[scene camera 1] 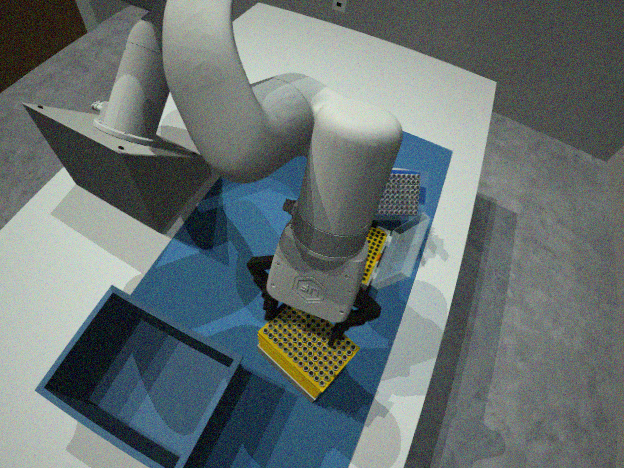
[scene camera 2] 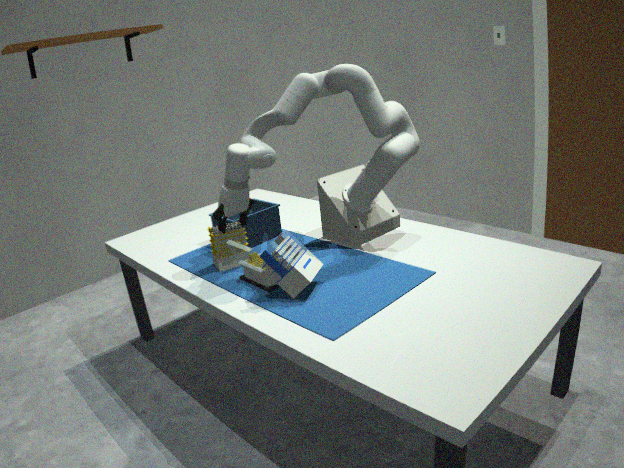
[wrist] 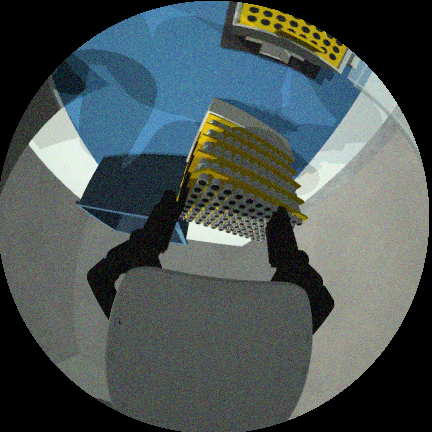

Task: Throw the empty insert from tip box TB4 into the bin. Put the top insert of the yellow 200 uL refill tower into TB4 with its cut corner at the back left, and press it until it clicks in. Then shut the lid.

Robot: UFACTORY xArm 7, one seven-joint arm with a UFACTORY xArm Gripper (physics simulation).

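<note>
The yellow refill tower (scene camera 1: 308,349) (scene camera 2: 226,247) (wrist: 245,160) stands on the blue mat (scene camera 1: 217,260) (scene camera 2: 357,285), a stack of several yellow inserts full of grey tips. My gripper (scene camera 1: 304,327) (scene camera 2: 231,225) (wrist: 224,209) comes straight down on it and is shut on the top insert (wrist: 225,213), one finger on each side. The insert still sits level on the stack. Tip box TB4 (scene camera 1: 375,251) (scene camera 2: 259,274) (wrist: 282,30) lies behind the tower with its clear lid (scene camera 1: 403,255) open. It holds a yellow insert with empty holes. The arm hides much of it in scene camera 1.
The dark blue bin (scene camera 1: 175,327) (scene camera 2: 264,222) (wrist: 128,185) stands open beside the tower. A second tip box (scene camera 1: 400,195) (scene camera 2: 295,262) with grey tips and a blue label lies past TB4. The arm's base (scene camera 2: 357,214) stands at the back of the white table (scene camera 2: 473,297).
</note>
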